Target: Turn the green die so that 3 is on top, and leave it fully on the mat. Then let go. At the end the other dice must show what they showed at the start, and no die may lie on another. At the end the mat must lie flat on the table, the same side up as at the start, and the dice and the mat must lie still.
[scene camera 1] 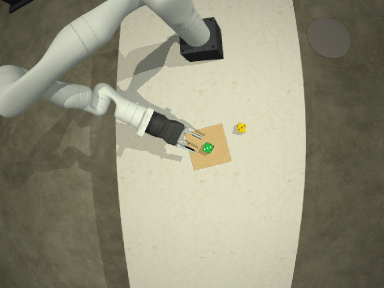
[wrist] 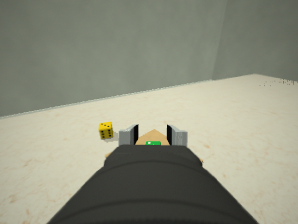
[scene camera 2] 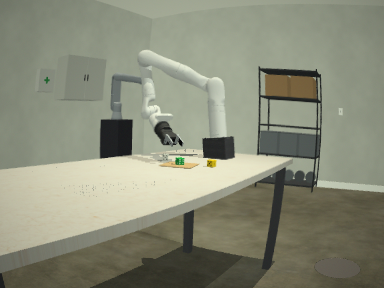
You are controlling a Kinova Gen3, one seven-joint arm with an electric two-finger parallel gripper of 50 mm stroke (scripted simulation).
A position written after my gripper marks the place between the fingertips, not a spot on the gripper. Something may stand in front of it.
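Note:
My gripper point(scene camera 1: 197, 144) point(wrist: 152, 131), in sight. A mat point(scene camera 1: 215, 135), too.

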